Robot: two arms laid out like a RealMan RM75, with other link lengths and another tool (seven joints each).
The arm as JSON. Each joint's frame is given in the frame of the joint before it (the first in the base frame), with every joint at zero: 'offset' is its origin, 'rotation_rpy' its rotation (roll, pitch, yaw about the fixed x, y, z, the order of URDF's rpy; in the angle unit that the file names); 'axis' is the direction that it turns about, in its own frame. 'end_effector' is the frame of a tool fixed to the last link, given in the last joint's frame.
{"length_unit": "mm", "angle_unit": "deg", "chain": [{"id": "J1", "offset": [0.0, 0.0, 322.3], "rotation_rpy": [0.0, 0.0, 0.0], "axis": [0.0, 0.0, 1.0]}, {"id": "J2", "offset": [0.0, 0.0, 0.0], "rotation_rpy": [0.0, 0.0, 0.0], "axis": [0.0, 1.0, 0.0]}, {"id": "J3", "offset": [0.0, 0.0, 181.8], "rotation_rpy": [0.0, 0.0, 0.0], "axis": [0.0, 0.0, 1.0]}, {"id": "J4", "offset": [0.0, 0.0, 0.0], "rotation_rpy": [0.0, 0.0, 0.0], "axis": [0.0, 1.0, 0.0]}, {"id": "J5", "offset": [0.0, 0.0, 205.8], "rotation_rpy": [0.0, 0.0, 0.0], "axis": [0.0, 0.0, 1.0]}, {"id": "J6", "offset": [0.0, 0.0, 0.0], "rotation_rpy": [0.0, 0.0, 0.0], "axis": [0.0, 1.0, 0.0]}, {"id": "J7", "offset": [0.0, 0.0, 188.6], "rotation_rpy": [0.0, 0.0, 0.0], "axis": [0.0, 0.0, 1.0]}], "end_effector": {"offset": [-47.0, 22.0, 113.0], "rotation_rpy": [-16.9, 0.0, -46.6]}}
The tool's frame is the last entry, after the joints.
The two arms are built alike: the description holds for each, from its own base.
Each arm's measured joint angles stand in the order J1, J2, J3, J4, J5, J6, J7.
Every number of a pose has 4 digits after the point.
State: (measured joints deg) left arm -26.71 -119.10 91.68 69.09 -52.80 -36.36 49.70; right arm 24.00 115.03 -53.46 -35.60 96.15 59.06 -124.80
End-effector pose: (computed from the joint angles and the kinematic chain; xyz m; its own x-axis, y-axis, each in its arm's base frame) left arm -0.1429 0.4472 -0.0546 0.3078 0.6952 0.6495 0.9099 -0.4147 0.0126; right arm 0.1646 0.4592 0.0722 0.9074 0.3740 0.1917 0.4104 -0.6906 -0.5956
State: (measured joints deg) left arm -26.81 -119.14 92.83 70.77 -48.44 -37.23 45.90; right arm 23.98 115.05 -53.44 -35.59 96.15 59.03 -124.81
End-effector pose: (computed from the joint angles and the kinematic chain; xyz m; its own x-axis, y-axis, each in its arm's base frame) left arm -0.1430 0.4448 -0.0552 0.3283 0.6980 0.6364 0.9097 -0.4151 -0.0140; right arm 0.1649 0.4592 0.0722 0.9078 0.3731 0.1917 0.4097 -0.6907 -0.5959
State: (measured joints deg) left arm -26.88 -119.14 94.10 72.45 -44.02 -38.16 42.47; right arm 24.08 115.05 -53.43 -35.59 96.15 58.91 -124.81
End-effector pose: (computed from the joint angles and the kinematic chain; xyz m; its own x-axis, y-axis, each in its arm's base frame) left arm -0.1442 0.4428 -0.0550 0.3556 0.6979 0.6216 0.9065 -0.4195 -0.0476; right arm 0.1646 0.4599 0.0724 0.9076 0.3729 0.1929 0.4102 -0.6900 -0.5963
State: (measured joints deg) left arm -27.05 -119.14 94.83 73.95 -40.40 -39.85 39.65; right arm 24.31 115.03 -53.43 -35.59 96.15 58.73 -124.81
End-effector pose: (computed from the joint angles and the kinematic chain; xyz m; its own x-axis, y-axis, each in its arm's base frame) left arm -0.1460 0.4397 -0.0543 0.3749 0.7032 0.6042 0.9051 -0.4187 -0.0744; right arm 0.1636 0.4611 0.0727 0.9067 0.3740 0.1950 0.4123 -0.6883 -0.5969
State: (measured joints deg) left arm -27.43 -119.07 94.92 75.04 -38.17 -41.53 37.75; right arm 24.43 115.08 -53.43 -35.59 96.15 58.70 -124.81
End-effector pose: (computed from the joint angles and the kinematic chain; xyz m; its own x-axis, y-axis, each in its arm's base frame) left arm -0.1464 0.4381 -0.0523 0.3840 0.7080 0.5927 0.9052 -0.4154 -0.0903; right arm 0.1626 0.4614 0.0725 0.9062 0.3756 0.1945 0.4131 -0.6877 -0.5970
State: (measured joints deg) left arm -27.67 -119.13 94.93 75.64 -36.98 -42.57 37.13; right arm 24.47 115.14 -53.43 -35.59 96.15 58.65 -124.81
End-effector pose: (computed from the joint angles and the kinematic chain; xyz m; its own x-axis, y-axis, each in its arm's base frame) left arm -0.1465 0.4369 -0.0515 0.3939 0.7101 0.5836 0.9030 -0.4176 -0.1014; right arm 0.1622 0.4616 0.0722 0.9063 0.3756 0.1939 0.4128 -0.6876 -0.5973
